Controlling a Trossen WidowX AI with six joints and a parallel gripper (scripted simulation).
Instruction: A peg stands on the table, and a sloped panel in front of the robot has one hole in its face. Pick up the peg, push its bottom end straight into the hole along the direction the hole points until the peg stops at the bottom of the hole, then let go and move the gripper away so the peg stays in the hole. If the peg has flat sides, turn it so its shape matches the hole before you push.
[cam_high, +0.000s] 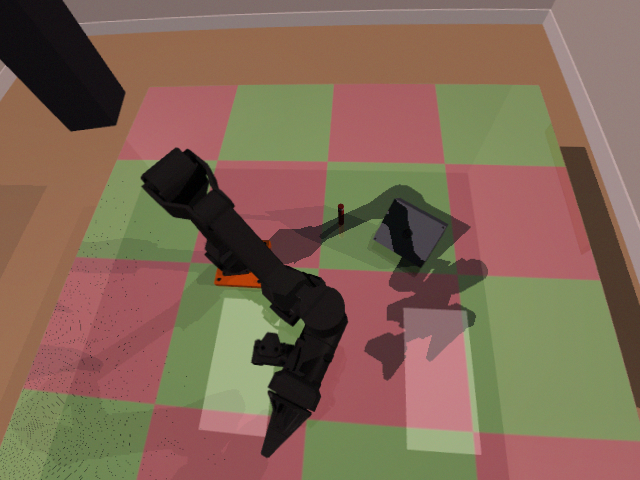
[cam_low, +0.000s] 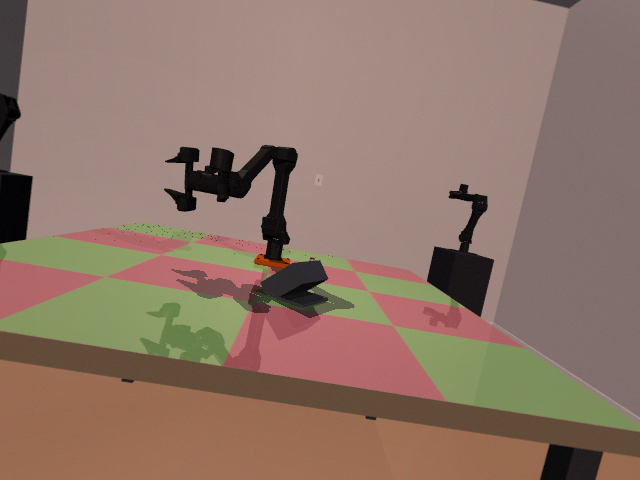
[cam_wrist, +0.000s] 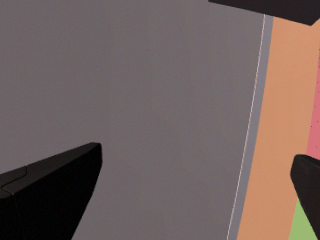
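Now: the dark red peg 47 cm to the left of my gripper tip, 18 cm below it and 14 cm ahead of it. Also, from my gripper tip: grey sloped panel 40 cm to the left, 30 cm ahead, 20 cm below.
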